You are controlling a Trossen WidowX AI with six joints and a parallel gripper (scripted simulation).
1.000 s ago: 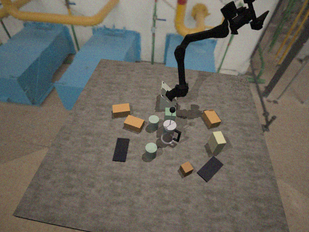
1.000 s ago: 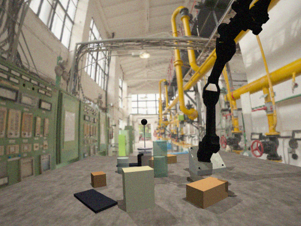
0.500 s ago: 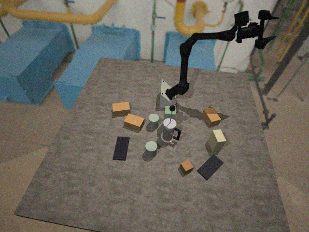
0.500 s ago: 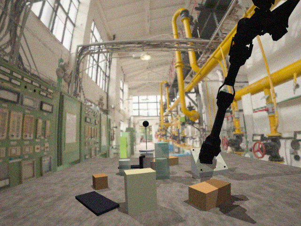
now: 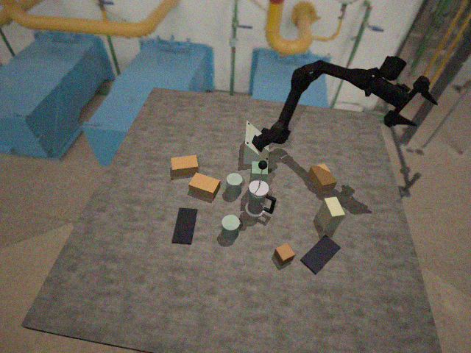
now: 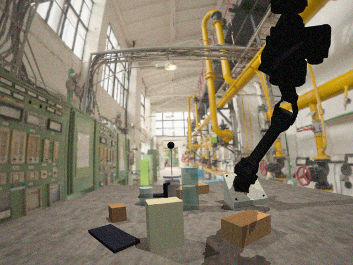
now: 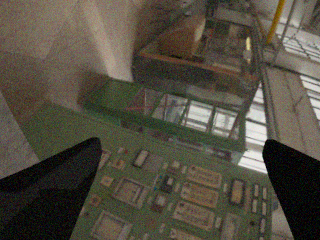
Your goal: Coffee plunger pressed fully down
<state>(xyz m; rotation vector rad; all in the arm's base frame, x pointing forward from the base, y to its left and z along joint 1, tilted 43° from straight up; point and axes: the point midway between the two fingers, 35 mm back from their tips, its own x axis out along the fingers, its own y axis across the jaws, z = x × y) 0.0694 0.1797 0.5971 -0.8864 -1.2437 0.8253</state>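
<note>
Right now the coffee press is 490 mm to the right of my gripper tip, 280 mm ahead of it and 270 mm below it. Round my gripper tip: cream block: 340 mm below, 250 mm ahead, 220 mm to the right; green block: 520 mm to the right, 310 mm below, 210 mm ahead.
</note>
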